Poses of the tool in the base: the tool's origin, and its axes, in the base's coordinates. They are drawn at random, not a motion.
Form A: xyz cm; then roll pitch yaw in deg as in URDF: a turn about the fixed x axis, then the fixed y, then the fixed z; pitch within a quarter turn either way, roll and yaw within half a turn.
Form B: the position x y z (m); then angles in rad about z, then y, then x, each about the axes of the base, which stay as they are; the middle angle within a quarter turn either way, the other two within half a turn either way. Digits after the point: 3 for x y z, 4 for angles.
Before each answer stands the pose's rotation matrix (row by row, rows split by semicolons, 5 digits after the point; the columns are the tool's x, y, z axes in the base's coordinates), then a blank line. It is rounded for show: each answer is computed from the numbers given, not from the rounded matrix.
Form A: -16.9, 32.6, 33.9, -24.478, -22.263, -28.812
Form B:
0.81089 0.57617 -0.10243; -0.44601 0.72180 0.52923; 0.37886 -0.38346 0.84228

-0.169, 0.326, 0.339, -0.6178, -0.1026, -0.5610
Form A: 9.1, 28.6, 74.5, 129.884, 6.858, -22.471
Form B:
0.91746 -0.16042 -0.36405; -0.37948 -0.62757 -0.67982; -0.11941 0.76185 -0.63665

0.091, 0.286, 0.745, 0.1731, -0.3726, 2.3234
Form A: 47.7, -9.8, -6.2, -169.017, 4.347, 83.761
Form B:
0.10836 0.97430 -0.19748; 0.99122 -0.12104 -0.05326; -0.07580 -0.18997 -0.97886

0.477, -0.098, -0.062, -1.4600, -0.1988, 3.0872
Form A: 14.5, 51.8, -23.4, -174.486, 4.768, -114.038
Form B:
-0.40593 -0.90580 0.12146; -0.91012 0.41275 0.03642; -0.08312 -0.09576 -0.99193

0.145, 0.518, -0.234, 1.9921, 0.1218, -3.1049
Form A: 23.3, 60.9, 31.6, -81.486, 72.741, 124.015
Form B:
-0.16597 0.40562 -0.89885; 0.24593 -0.86567 -0.43605; -0.95497 -0.29342 0.04393

0.233, 0.609, 0.316, -1.9592, -1.1171, 1.4704
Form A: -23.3, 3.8, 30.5, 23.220, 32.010, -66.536
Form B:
0.33763 0.92622 -0.16770; -0.77784 0.17422 -0.60383; -0.53007 0.33432 0.77927

-0.233, 0.038, 0.305, -1.2212, -0.1685, 0.6592
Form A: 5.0, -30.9, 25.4, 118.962, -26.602, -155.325
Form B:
-0.81250 0.15386 -0.56230; -0.37328 0.60358 0.70453; 0.44779 0.78232 -0.43297

0.050, -0.309, 0.254, -2.9544, -0.5972, -2.1218
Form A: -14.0, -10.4, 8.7, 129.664, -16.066, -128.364
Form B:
-0.59641 -0.36824 -0.71322; -0.75346 0.56319 0.33928; 0.27674 0.73974 -0.61336

-0.140, -0.104, 0.087, 2.5885, -0.7941, -2.6363
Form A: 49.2, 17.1, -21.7, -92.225, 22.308, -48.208
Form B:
0.61655 -0.28172 0.73519; -0.68977 0.25692 0.67691; -0.37959 -0.92446 -0.03592

0.492, 0.171, -0.217, 0.4286, 0.8259, -1.6238
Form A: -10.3, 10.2, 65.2, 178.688, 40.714, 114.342
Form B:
-0.31242 0.90471 0.28965; 0.69059 0.42568 -0.58470; -0.65228 0.01736 -0.75778

-0.103, 0.102, 0.652, -1.9033, 0.2939, 2.4844
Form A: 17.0, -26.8, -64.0, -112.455, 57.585, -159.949
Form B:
-0.50356 0.60194 0.61976; -0.18379 0.62630 -0.75761; -0.84419 -0.49540 -0.20475

0.170, -0.268, -0.640, -2.2674, 0.6684, 1.8347
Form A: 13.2, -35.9, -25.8, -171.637, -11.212, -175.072
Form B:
-0.97729 -0.11317 -0.17917; -0.08426 0.98328 -0.16143; 0.19444 -0.14267 -0.97048

0.132, -0.359, -0.258, 3.0263, -0.1801, 2.9768
